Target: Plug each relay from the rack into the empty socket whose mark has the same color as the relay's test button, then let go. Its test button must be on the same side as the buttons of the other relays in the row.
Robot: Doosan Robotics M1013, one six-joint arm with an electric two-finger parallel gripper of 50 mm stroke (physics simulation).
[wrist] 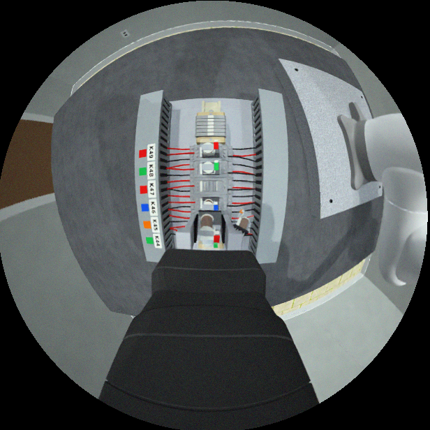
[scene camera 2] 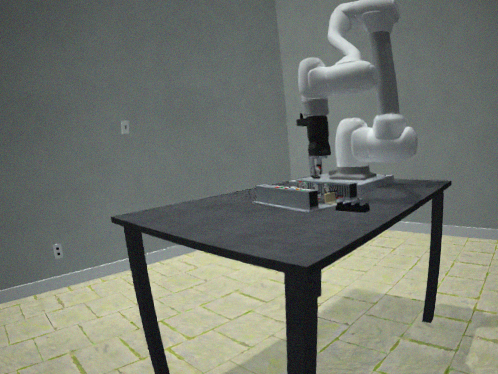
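Where they show: gripper, fingertip midpoint: [scene camera 2: 316, 174]; arm's base, origin of the base link: [scene camera 2: 353, 177].
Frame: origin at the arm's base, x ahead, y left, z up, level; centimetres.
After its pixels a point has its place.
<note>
My gripper [scene camera 2: 316, 175] {x 43.0, y 4.3, z 6.4 cm} [wrist: 209, 222] is shut on a relay [wrist: 206, 220] with a red test button at its right in the wrist view. They are above the lower part of the socket row. Upright relays with red [wrist: 208, 149], green [wrist: 208, 168] and blue [wrist: 208, 202] buttons on the right sit in the K49, K48 and K46 sockets. The K47 socket [wrist: 210, 187] is empty, level with a red mark [wrist: 143, 190]. A tilted relay [wrist: 243, 223] with an orange spot lies over the wires, right of my fingers. The gripper and held relay hide K45. A green button [wrist: 215, 245] shows below the held relay's red button.
Slotted wire ducts [wrist: 150, 120] [wrist: 272, 130] flank the row. A stack of grey terminal blocks [wrist: 210, 126] stands at its upper end. The black rack [scene camera 2: 352, 207] {x 53.6, y 22.9, z -2.4 cm} is on the table [scene camera 2: 225, 225] {x 81.5, y -3.7, z -3.7 cm} beside the panel; its contents cannot be made out. The robot's base plate [wrist: 320, 115] is at the right.
</note>
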